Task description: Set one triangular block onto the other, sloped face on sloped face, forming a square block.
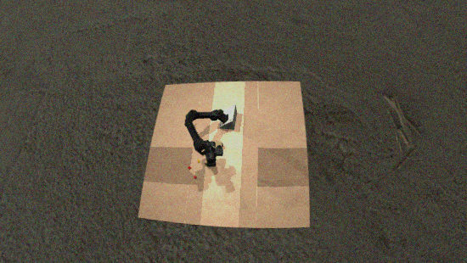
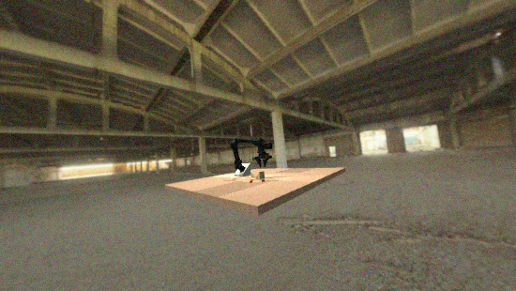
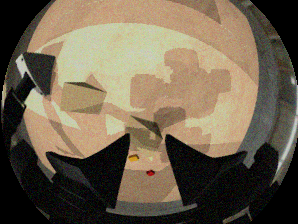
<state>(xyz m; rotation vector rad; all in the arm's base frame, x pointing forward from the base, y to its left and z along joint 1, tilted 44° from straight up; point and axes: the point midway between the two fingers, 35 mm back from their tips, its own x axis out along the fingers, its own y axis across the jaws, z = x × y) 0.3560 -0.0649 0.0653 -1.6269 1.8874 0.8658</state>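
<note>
The tan triangular block lies 80 mm below my gripper tip, 50 mm to the right of it and 10 mm ahead of it.
</note>
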